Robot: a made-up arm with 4 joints.
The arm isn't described. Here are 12 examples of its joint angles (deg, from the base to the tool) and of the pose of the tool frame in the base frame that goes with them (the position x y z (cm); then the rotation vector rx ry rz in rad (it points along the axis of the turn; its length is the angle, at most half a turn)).
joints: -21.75 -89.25 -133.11 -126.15
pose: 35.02 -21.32 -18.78 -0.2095 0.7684 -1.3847
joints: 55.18 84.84 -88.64 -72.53
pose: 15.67 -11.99 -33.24 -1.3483 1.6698 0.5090
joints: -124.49 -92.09 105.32 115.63
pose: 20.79 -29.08 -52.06 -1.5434 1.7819 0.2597
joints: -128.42 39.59 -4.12 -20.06
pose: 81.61 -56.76 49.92 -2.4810 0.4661 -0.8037
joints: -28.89 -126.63 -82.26 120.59
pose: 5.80 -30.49 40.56 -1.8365 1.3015 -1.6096
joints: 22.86 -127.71 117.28 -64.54
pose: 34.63 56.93 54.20 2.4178 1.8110 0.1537
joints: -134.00 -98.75 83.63 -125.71
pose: 26.70 -6.79 -74.22 0.1075 1.1871 -1.0558
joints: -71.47 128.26 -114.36 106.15
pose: 36.34 -21.99 39.95 -1.6096 -0.8810 -1.2238
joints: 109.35 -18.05 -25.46 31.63
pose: 107.25 -8.14 -0.83 2.4543 0.0464 -0.7085
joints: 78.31 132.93 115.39 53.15
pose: 29.35 13.53 68.89 -1.1803 -0.9311 -1.0033
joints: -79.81 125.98 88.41 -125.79
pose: -3.92 -32.21 -64.74 -1.0847 1.1066 1.2894
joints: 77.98 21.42 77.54 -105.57
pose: 85.04 47.97 62.24 -0.1510 -1.3428 0.2726
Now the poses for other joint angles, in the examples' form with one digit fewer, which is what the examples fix.
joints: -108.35 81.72 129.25 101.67
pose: 37.5 -13.7 -45.3 1.474 1.516 -1.155
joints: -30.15 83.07 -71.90 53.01
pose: 33.4 -58.5 -16.7 -0.589 0.248 -1.543
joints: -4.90 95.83 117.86 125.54
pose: 40.9 63.5 -7.8 -1.570 -1.740 0.273
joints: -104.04 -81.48 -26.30 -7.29
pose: 58.4 67.8 6.4 -1.250 -1.310 0.858
